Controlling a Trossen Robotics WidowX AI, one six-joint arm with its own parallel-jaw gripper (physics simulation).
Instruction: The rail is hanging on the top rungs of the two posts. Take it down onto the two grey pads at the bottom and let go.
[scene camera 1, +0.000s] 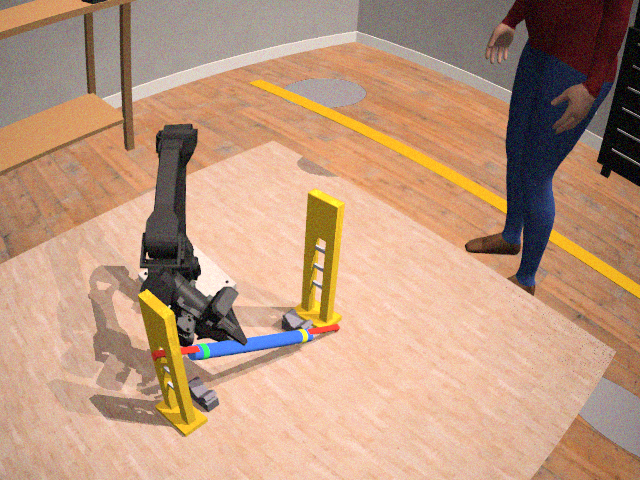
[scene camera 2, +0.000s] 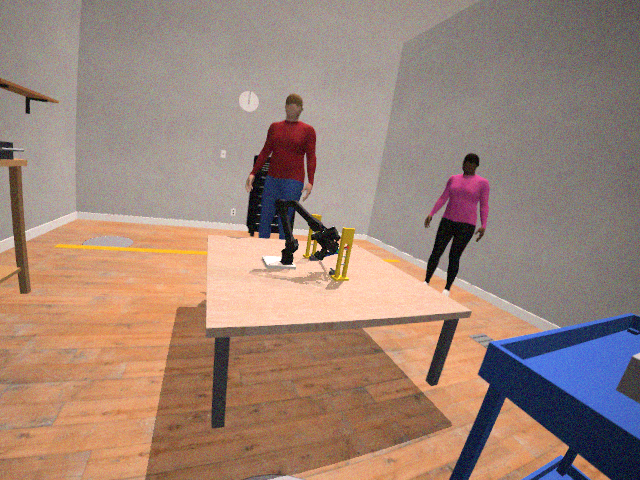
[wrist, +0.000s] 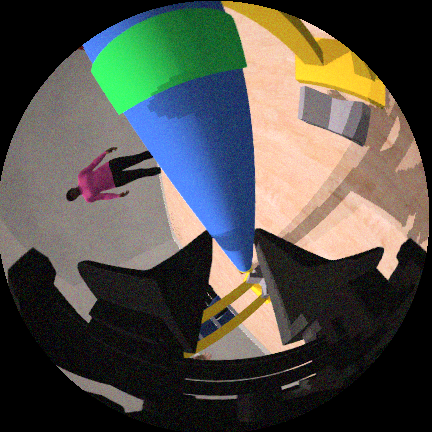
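Seen in the pictures: gripper, fingertip midpoint: (scene camera 1: 242, 345) (wrist: 233, 234); arm's base at its link origin: (scene camera 2: 286, 263).
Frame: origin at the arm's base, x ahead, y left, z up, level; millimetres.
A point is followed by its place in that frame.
The blue rail (scene camera 1: 268, 343) {x 286, y -29, z 76 mm} (wrist: 200, 145) has red ends and green and yellow bands. In scene camera 1 its left end crosses the near yellow post (scene camera 1: 157, 317) {x 254, y -246, z 271 mm} above two visible rungs; I cannot tell whether it bears on a rung. Its right end shows low in front of the far post (scene camera 1: 323, 219) {x 256, y 154, z 242 mm}, apart from that post's visible rungs. My gripper (scene camera 1: 241, 341) {x 266, y -77, z 92 mm} (wrist: 233, 234) {x 266, y -77, z 92 mm} is shut on the rail, with a fingertip on each side of the blue bar. The grey pads (scene camera 1: 203, 394) {x 250, y -178, z 14 mm} (scene camera 1: 295, 320) {x 242, y 105, z 10 mm} lie at the posts' feet; the near pad (wrist: 334, 116) {x 241, y -171, z 7 mm} also shows in the wrist view.
The arm's white base plate (scene camera 1: 214, 276) {x 12, y 92, z 1 mm} (scene camera 2: 271, 262) {x -92, y 8, z 2 mm} is behind the gripper on the wooden table (scene camera 1: 439, 387) {x 573, y 160, z -17 mm} (scene camera 2: 320, 307) {x -54, y -527, z -17 mm}. A person in red (scene camera 1: 573, 36) (scene camera 2: 292, 149) stands beyond the table, and a person in pink (scene camera 2: 465, 198) stands to the right. A blue cart (scene camera 2: 558, 397) is at the front right.
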